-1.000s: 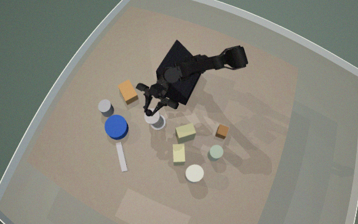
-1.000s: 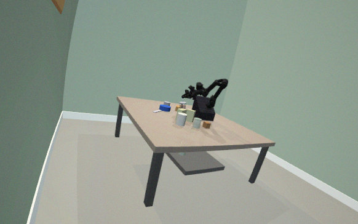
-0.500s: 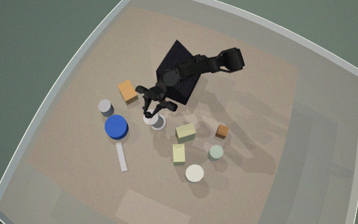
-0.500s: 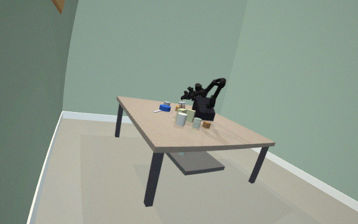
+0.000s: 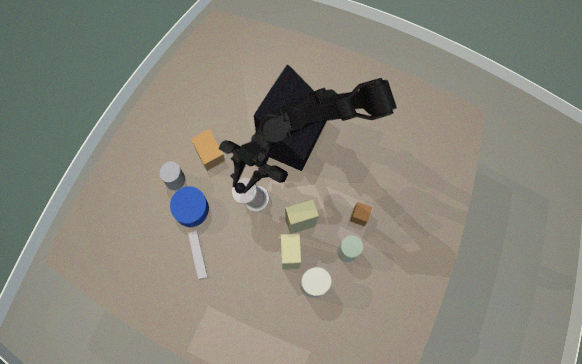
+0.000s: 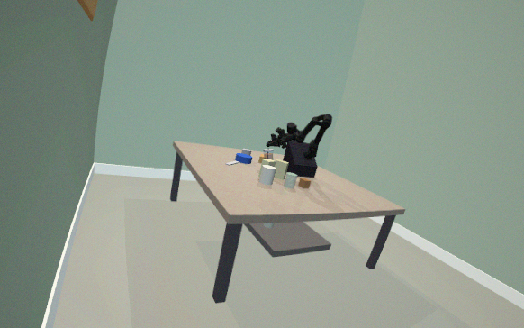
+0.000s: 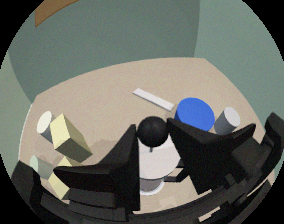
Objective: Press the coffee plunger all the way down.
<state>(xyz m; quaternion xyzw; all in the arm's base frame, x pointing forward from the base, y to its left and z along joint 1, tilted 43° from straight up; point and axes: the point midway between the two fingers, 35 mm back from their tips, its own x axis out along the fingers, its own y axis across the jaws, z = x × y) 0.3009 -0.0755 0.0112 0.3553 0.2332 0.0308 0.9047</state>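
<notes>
Right now my gripper tip is 3 cm past the coffee press and 8 cm above it. From my gripper tip the other things lie so: blue disc 7 cm ahead, 16 cm to the right, 15 cm below; orange block 13 cm behind, 20 cm to the right, 15 cm below; flat white strip 19 cm ahead, 7 cm to the right, 17 cm below.
</notes>
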